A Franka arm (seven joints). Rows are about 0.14 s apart.
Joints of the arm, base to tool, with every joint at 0 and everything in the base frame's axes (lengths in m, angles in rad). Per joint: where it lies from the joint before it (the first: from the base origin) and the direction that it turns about. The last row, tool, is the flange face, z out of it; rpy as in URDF.
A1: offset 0 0 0.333 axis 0 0 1
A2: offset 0 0 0 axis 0 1 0
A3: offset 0 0 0.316 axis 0 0 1
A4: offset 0.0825 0 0 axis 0 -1 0
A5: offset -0.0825 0 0.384 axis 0 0 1
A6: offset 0 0 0 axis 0 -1 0
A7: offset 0.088 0 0 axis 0 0 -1
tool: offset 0 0 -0.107 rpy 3.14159 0 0
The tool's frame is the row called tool.
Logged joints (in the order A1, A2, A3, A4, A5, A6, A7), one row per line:
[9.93 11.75 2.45 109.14 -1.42 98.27 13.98]
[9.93 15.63 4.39 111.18 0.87 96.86 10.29]
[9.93 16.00 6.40 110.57 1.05 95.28 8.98]
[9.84 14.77 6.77 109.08 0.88 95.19 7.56]
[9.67 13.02 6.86 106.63 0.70 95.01 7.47]
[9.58 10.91 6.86 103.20 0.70 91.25 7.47]
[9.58 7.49 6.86 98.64 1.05 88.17 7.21]
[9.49 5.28 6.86 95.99 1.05 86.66 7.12]
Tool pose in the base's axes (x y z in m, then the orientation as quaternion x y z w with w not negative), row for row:
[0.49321 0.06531 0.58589 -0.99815 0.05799 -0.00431 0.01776]
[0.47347 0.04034 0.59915 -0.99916 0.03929 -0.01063 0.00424]
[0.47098 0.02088 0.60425 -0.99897 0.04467 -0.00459 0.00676]
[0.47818 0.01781 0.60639 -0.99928 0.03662 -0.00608 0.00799]
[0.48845 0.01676 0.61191 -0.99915 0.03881 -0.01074 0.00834]
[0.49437 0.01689 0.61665 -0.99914 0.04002 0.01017 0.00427]
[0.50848 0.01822 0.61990 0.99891 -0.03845 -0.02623 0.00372]
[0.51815 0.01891 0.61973 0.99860 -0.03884 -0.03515 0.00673]
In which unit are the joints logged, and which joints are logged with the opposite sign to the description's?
The joints are logged in degrees. Opposite sign: A2, A3, A4, A5.
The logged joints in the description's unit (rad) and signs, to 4 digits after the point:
[0.1733 -0.2051 -0.0428 -1.9049 0.0248 1.7151 0.2440]
[0.1733 -0.2728 -0.0766 -1.9405 -0.0152 1.6905 0.1796]
[0.1733 -0.2793 -0.1117 -1.9298 -0.0183 1.6629 0.1567]
[0.1717 -0.2578 -0.1182 -1.9038 -0.0154 1.6614 0.1319]
[0.1688 -0.2272 -0.1197 -1.8610 -0.0122 1.6582 0.1304]
[0.1672 -0.1904 -0.1197 -1.8012 -0.0122 1.5926 0.1304]
[0.1672 -0.1307 -0.1197 -1.7216 -0.0183 1.5389 0.1258]
[0.1656 -0.0922 -0.1197 -1.6753 -0.0183 1.5125 0.1243]

